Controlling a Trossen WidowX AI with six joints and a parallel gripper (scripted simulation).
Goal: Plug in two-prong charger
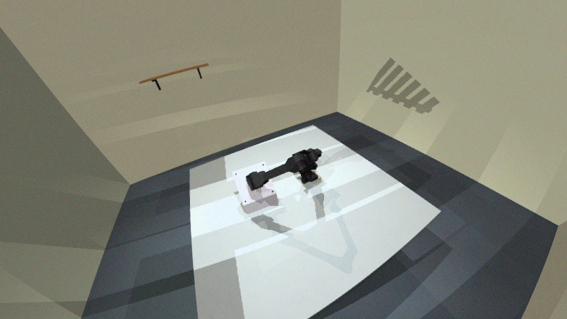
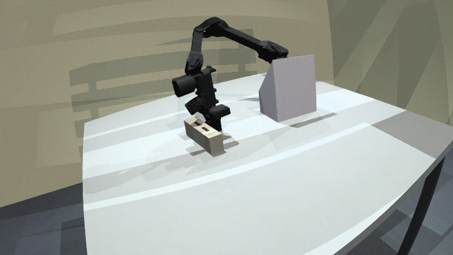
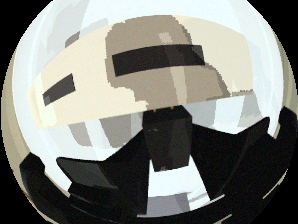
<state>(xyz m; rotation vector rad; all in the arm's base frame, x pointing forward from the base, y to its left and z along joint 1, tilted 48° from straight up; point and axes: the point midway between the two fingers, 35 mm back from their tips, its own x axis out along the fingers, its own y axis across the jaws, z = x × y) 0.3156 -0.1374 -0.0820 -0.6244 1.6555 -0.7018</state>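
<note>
Now: the black two-prong charger 2 cm ahead of my gripper tip and 1 cm above it.
</note>
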